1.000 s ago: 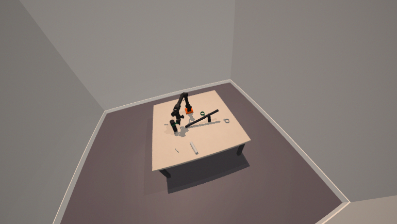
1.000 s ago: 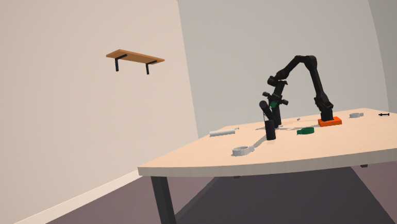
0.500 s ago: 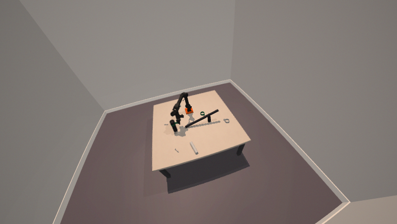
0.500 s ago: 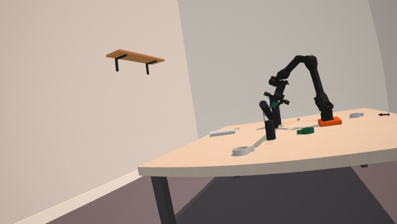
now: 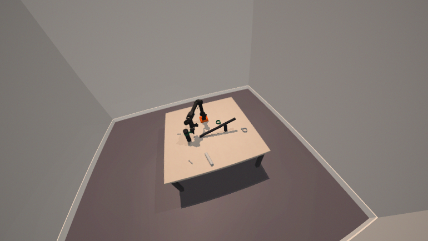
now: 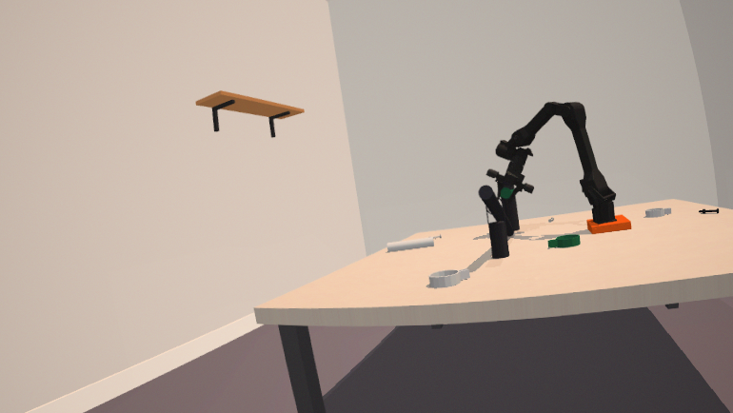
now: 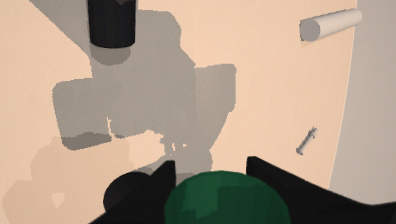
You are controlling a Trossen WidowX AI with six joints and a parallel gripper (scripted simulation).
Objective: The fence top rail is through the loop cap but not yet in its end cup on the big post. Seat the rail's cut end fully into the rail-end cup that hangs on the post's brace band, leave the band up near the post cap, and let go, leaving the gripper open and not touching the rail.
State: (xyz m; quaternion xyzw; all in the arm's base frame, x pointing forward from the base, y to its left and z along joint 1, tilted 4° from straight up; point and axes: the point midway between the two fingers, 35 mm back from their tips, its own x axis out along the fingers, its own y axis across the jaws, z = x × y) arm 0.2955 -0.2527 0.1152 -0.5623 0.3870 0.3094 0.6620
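Now: gripper tip 30 mm below the cup, 20 mm to the left of it and 20 mm past it. Also, from my gripper tip: green ring 420 mm to the left, 140 mm behind, 110 mm below; then short post 440 mm to the left, 50 mm ahead, 20 mm below; then white tube 370 mm ahead, 100 mm below, 50 mm to the left.
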